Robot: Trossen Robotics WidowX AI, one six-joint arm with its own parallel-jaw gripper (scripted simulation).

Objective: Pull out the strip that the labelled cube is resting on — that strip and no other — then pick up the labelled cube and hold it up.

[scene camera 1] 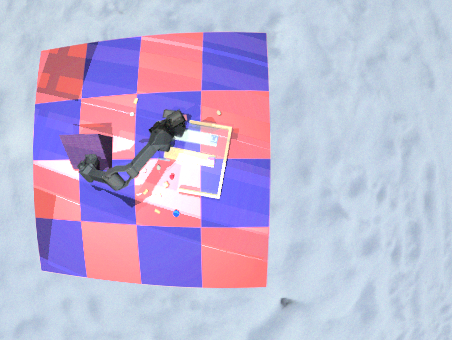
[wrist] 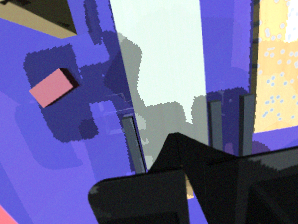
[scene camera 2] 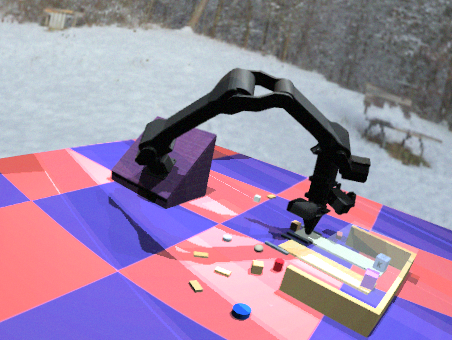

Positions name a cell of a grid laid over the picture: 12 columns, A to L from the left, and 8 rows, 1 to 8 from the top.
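My gripper (scene camera 2: I6) is there for me to see, and in the wrist view you get the gripper (wrist: G5) as well. There's also a pink block (wrist: C4).
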